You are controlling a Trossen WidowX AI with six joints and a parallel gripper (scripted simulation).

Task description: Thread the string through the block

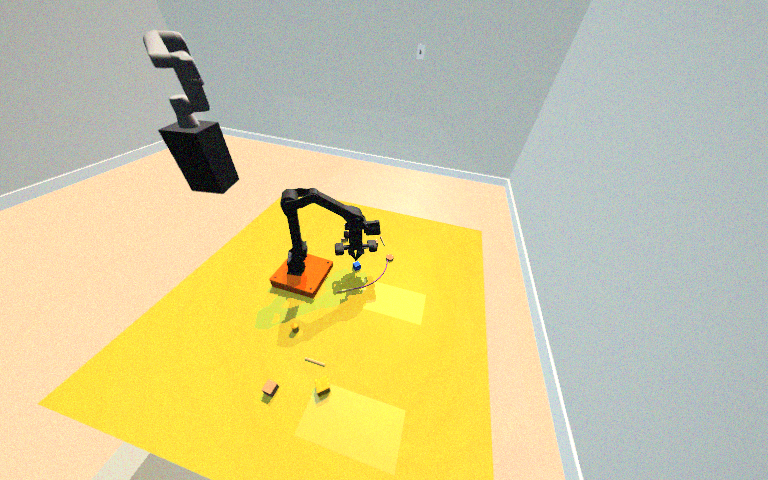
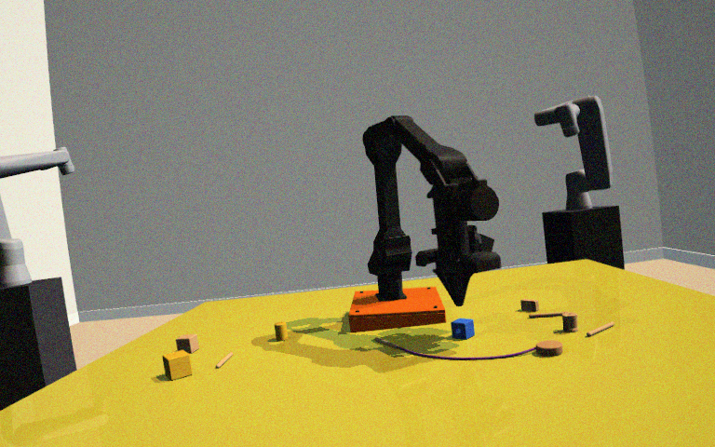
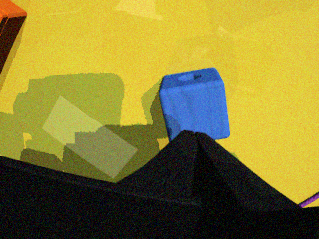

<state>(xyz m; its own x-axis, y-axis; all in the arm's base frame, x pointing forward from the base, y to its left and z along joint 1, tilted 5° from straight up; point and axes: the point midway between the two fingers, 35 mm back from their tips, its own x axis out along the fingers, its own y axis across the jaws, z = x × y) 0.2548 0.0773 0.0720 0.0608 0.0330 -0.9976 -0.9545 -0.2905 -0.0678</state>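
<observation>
The blue block is 4 cm below my gripper tip. The rest, counted from my gripper tip: yellow cylinder 18 cm behind, 34 cm to the right, 4 cm below; then wooden cylinder 8 cm ahead, 17 cm to the left, 4 cm below; then round wooden button 16 cm ahead, 9 cm to the left, 5 cm below.
</observation>
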